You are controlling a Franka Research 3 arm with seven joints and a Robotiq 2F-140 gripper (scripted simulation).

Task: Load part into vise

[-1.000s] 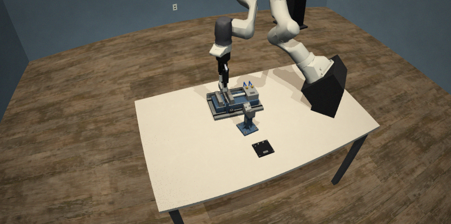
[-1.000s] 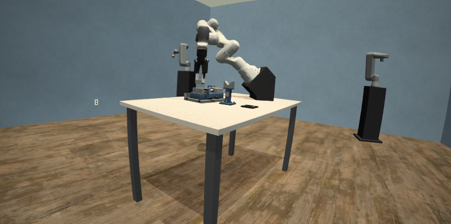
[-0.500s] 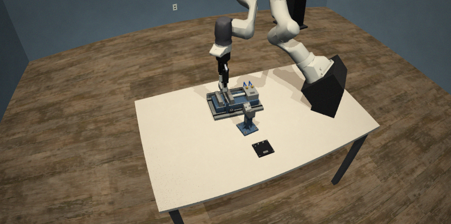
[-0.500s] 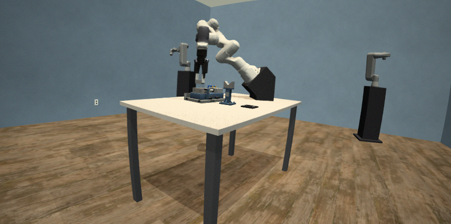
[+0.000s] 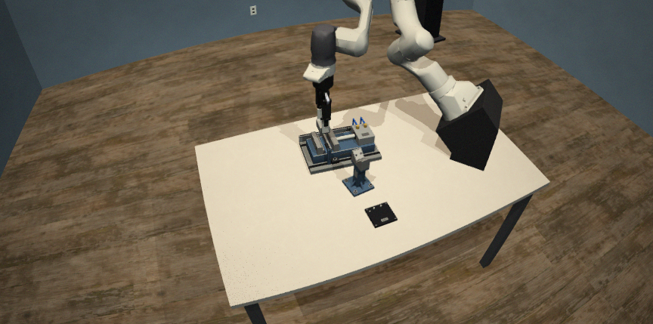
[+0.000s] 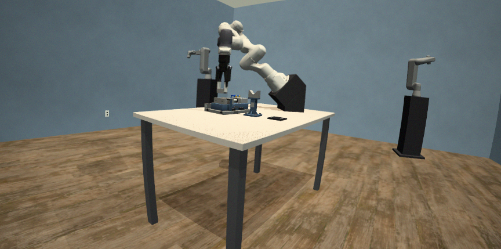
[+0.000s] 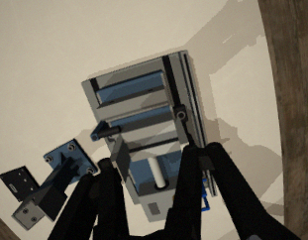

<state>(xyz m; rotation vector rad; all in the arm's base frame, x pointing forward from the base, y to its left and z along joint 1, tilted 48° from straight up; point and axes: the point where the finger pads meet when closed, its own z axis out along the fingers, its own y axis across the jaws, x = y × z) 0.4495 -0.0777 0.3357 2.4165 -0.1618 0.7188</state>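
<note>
My gripper is now 2 cm above the part. Round my hand: black infeed plate (39 cm to the left, 16 cm below, 2 cm ahead); vise (13 cm below, 6 cm behind, 4 cm to the left); air cylinder (15 cm behind, 9 cm below, 7 cm to the left).
</note>
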